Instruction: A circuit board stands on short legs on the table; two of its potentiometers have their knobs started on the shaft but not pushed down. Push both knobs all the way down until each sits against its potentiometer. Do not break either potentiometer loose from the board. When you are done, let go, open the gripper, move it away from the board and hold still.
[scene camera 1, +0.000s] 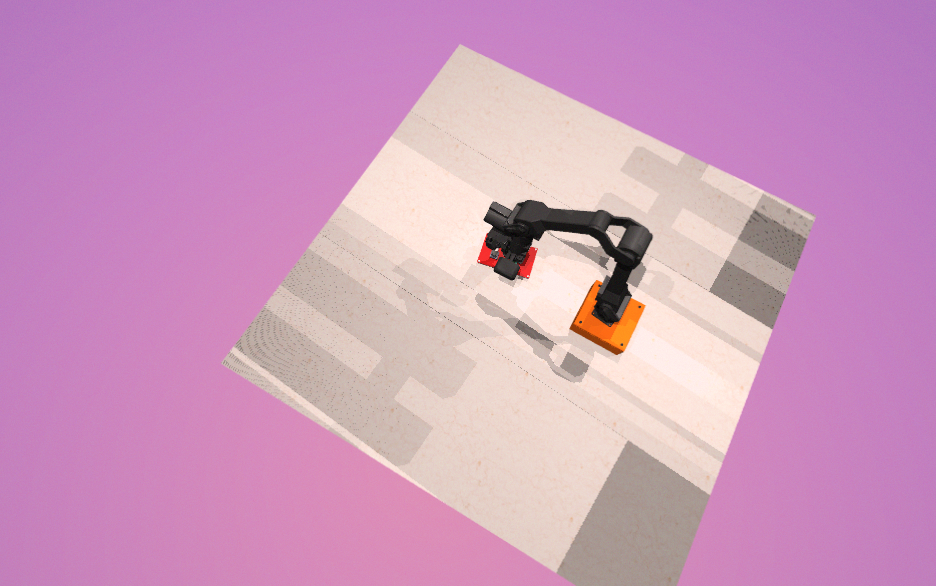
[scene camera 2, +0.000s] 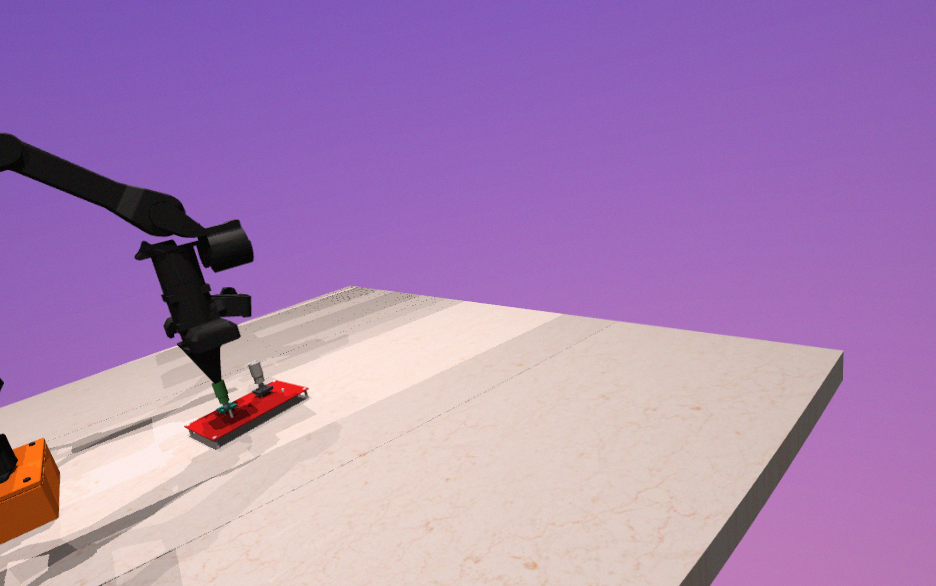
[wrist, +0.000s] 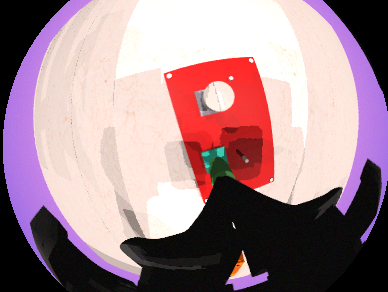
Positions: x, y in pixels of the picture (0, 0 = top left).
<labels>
My gripper (wrist: 222, 181) is 0.10 m from the lens. A grey knob (wrist: 218, 96) is 0.07 m from the lens.
</labels>
